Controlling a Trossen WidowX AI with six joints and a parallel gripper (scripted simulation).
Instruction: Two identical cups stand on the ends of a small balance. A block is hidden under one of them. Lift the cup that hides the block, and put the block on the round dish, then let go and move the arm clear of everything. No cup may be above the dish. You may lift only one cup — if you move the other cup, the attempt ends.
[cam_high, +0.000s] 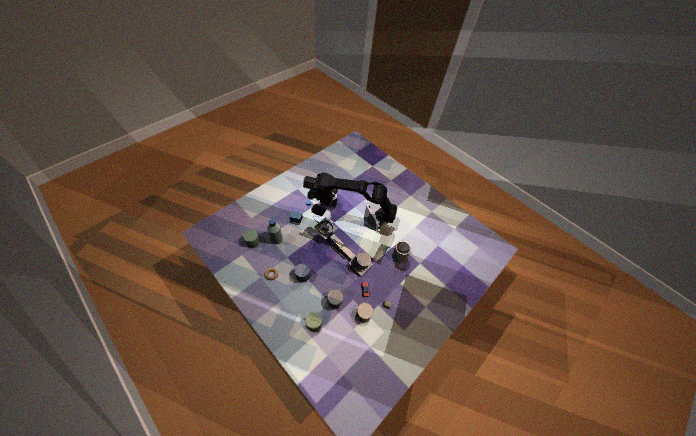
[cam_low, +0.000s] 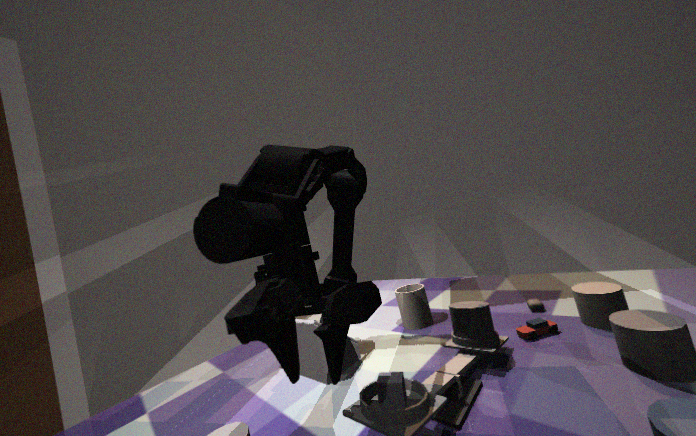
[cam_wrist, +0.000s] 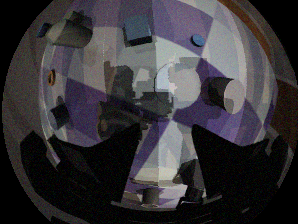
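My gripper tip is 5 cm short of the block, 7 cm to the right of it and 4 cm above it. Round my gripper tip: bottle 26 cm ahead, 9 cm to the right, 1 cm below; balance beam 5 cm ahead, 19 cm to the left, 8 cm below; red toy car 12 cm ahead, 43 cm to the left, 11 cm below.
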